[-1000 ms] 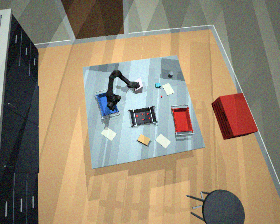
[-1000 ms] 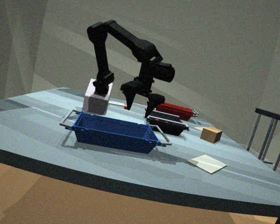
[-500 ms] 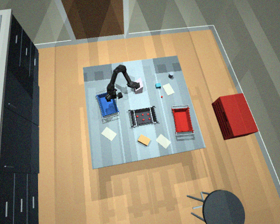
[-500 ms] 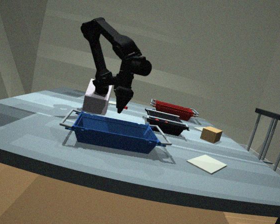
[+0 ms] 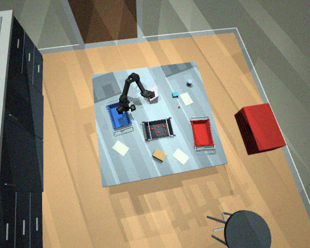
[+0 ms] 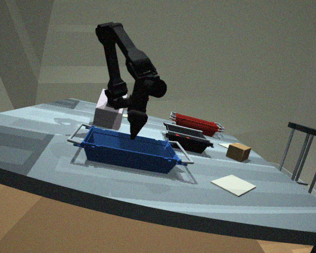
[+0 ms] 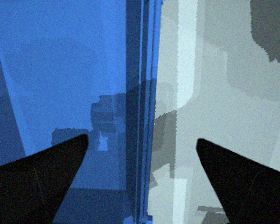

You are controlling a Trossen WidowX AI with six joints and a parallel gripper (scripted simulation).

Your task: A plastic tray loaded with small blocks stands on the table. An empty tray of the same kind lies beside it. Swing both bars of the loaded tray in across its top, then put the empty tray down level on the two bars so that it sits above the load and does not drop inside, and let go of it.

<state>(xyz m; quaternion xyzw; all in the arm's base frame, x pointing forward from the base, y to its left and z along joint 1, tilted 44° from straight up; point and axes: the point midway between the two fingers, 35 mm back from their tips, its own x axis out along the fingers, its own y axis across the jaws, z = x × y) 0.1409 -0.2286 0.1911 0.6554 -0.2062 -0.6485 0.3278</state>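
My gripper tip is now 9 cm to the left of the blue tray, 1 cm short of it and 1 cm above it. The rest, counted from my gripper tip: red cube: 59 cm to the left, 5 cm below; cyan block: 57 cm to the left, 16 cm behind, 3 cm below; brown box: 51 cm ahead, 27 cm to the left, 3 cm below.
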